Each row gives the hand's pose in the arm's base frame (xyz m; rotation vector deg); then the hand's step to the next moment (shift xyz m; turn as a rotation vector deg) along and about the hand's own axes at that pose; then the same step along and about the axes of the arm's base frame.
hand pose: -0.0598 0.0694 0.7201 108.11 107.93 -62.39
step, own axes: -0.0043 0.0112 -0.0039 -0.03 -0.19 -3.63
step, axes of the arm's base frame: 0.0123 -0.0020 0.0019 0.98 2.38 2.57
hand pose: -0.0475 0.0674 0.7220 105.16 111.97 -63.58
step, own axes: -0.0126 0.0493 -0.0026 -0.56 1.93 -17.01
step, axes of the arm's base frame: 0.0490 -0.0115 -0.0078 7.29 10.63 11.28
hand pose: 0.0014 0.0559 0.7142 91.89 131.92 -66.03
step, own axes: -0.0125 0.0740 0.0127 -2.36 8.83 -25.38
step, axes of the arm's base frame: 0.0637 -0.0061 -0.0413 16.55 15.62 14.49
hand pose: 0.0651 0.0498 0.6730 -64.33 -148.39 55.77
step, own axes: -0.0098 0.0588 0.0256 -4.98 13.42 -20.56
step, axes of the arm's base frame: 0.0324 0.0101 -0.0553 19.32 13.69 8.19
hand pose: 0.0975 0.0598 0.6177 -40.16 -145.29 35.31
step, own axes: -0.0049 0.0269 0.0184 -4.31 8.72 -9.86
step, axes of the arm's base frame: 0.0042 0.0126 -0.0302 11.59 7.25 2.19
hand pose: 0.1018 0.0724 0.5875 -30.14 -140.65 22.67
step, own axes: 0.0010 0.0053 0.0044 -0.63 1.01 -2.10
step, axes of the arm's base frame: -0.0019 0.0044 -0.0050 2.02 0.93 0.94
